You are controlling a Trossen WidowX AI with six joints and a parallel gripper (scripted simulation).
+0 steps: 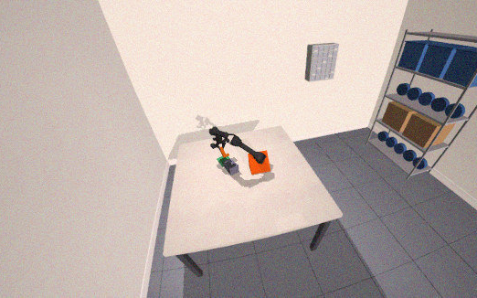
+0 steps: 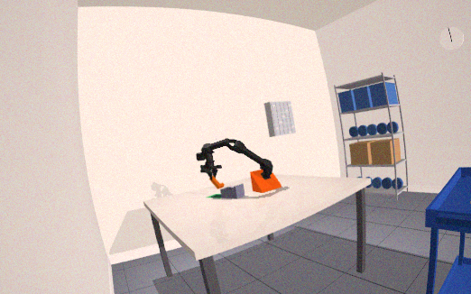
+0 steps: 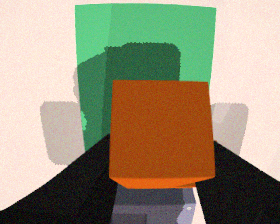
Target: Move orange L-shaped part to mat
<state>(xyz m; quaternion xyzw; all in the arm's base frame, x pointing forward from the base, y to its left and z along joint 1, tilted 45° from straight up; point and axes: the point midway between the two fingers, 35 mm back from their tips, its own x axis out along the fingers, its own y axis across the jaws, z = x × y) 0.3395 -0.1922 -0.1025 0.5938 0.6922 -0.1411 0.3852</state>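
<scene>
Right now the green mat is 140 mm below my gripper tip, 20 mm to the left of it and 10 mm behind it. Round my gripper tip: orange L-shaped part: 30 mm below, 30 mm behind, 20 mm to the left.
</scene>
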